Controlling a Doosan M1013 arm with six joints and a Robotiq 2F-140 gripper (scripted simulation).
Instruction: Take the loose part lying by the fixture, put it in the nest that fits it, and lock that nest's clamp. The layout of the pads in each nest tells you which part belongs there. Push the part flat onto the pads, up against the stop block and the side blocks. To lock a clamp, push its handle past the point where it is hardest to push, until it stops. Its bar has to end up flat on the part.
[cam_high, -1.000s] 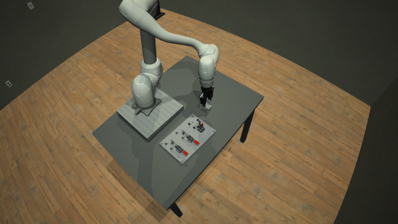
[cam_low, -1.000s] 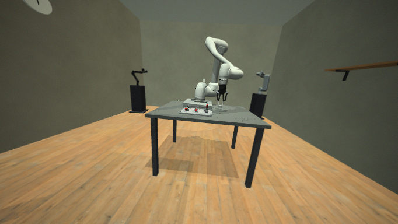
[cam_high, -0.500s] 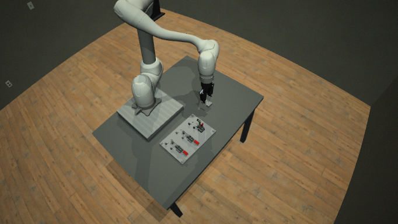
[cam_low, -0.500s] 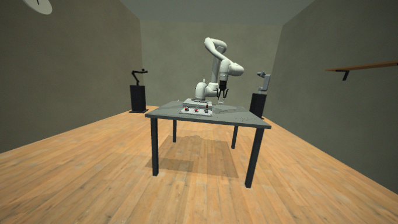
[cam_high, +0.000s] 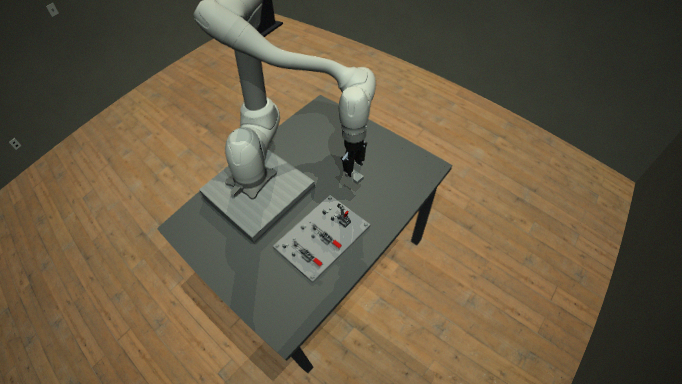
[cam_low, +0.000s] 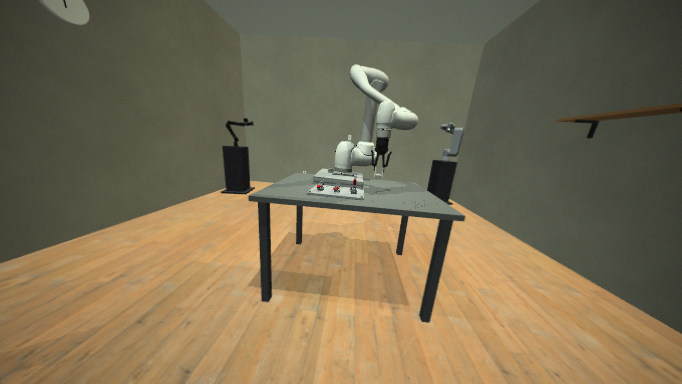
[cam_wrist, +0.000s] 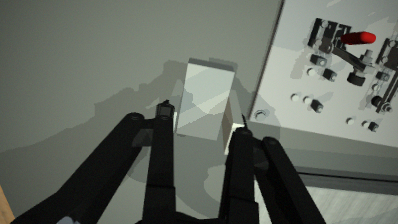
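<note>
Now: the loose part 3 cm below my hand. Also, from my hand: clamp: 16 cm to the right, 9 cm below, 4 cm ahead; then fixture plate: 26 cm to the right, 15 cm below, 1 cm behind.
</note>
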